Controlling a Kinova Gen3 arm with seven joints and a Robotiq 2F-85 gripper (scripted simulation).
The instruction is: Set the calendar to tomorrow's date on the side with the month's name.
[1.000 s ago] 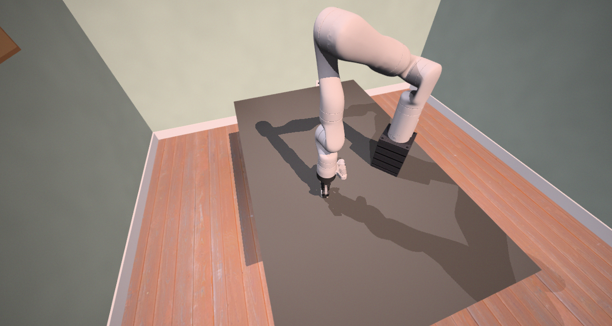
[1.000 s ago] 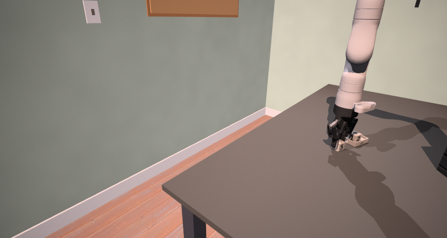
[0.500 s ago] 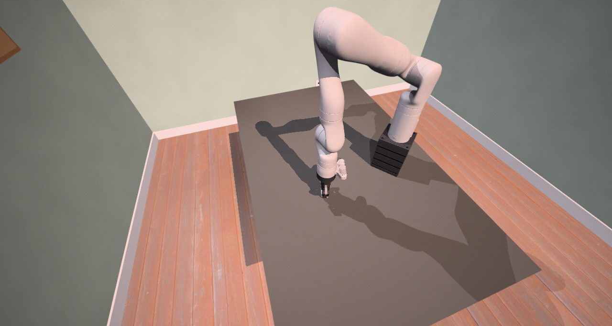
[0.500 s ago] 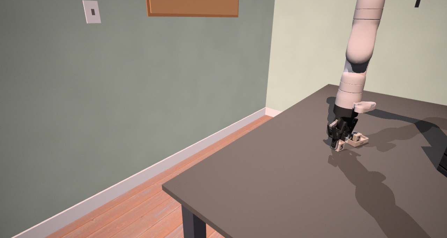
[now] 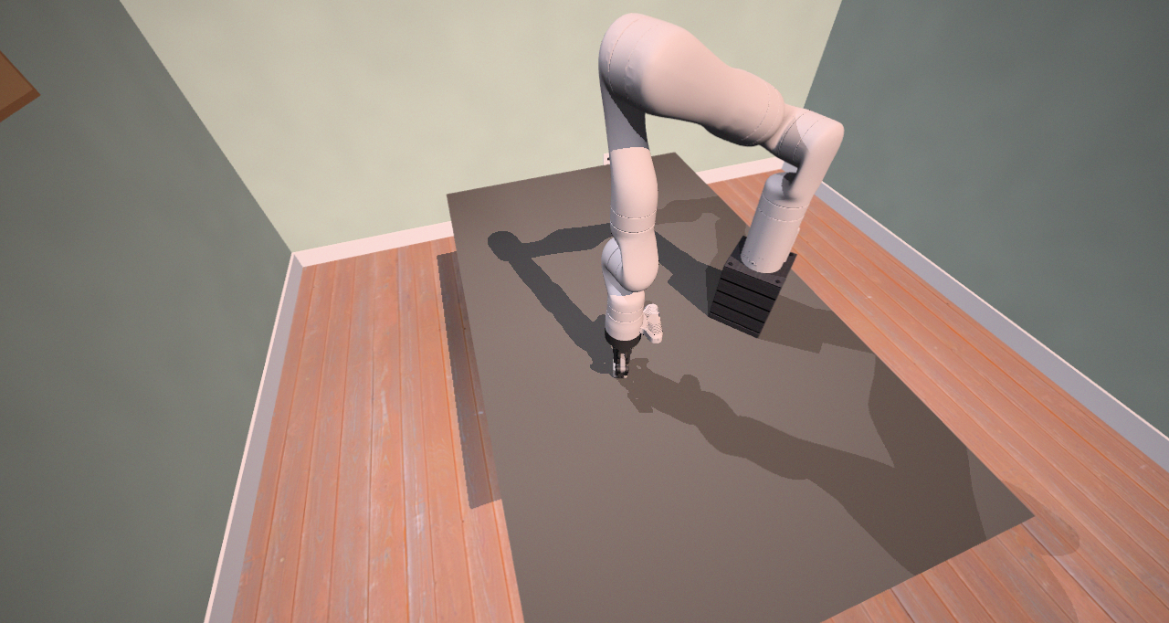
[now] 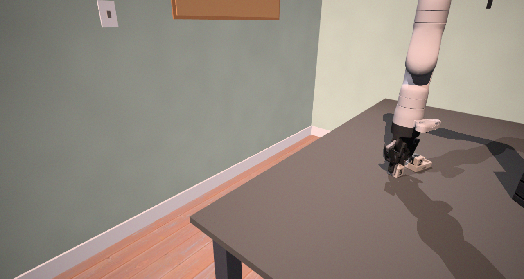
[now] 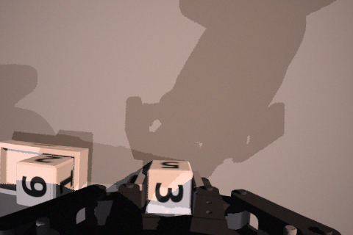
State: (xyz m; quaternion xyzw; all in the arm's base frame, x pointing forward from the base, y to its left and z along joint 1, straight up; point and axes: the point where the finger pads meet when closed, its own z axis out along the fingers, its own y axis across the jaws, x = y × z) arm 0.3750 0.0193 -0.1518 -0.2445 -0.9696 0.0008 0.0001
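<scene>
Now: the cube 10 mm below my hand. Round my hand: pale tray (50 mm behind, 100 mm to the right, 20 mm below).
</scene>
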